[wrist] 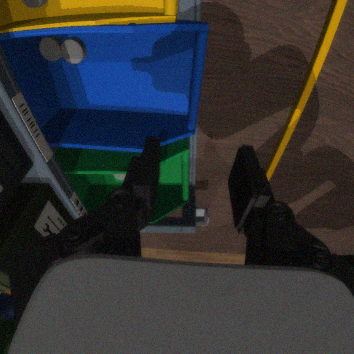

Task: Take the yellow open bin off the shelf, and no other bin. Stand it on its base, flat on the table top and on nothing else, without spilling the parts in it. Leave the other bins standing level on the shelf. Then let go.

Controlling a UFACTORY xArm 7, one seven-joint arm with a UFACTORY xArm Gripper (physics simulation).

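Frame: origin at the arm's base, x right, y ahead, z up, level; centimetres.
Seen in the pictures: gripper, fingertip midpoint: (196, 159).
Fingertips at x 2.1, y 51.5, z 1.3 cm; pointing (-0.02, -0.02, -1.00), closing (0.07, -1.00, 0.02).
Observation:
A point is followed by its place in that frame.
The yellow bin (100, 9) {z -11.5, x 8.1, y 61.2 cm} is at the top left of the wrist view, cut off by the frame edge, with part of a grey round piece showing in it. My gripper (196, 159) {z 1.3, x 2.1, y 51.5 cm} is partly open with nothing between its fingers. It is well below the yellow bin in the view. Its left finger overlaps the green bin (172, 172) {z -11.5, x -11.7, y 52.0 cm}, and its right finger shows against the table top (270, 30) {z -12.4, x 8.7, y 44.8 cm}. The shelf (170, 229) {z -3.9, x -15.7, y 51.4 cm} shows as grey rails around the bins. The yellow bin's base and far side are hidden.
A blue bin (135, 75) {z -11.2, x 2.2, y 57.7 cm} with two grey round parts (50, 48) {z -10.4, x 4.5, y 66.3 cm} (74, 51) {z -10.3, x 4.3, y 63.7 cm} sits between the yellow and green bins. A labelled grey rail (31, 125) {z -1.9, x 0.8, y 64.2 cm} runs along the left. A long yellow strip (299, 112) {z -11.4, x 1.2, y 38.1 cm} crosses the right side.

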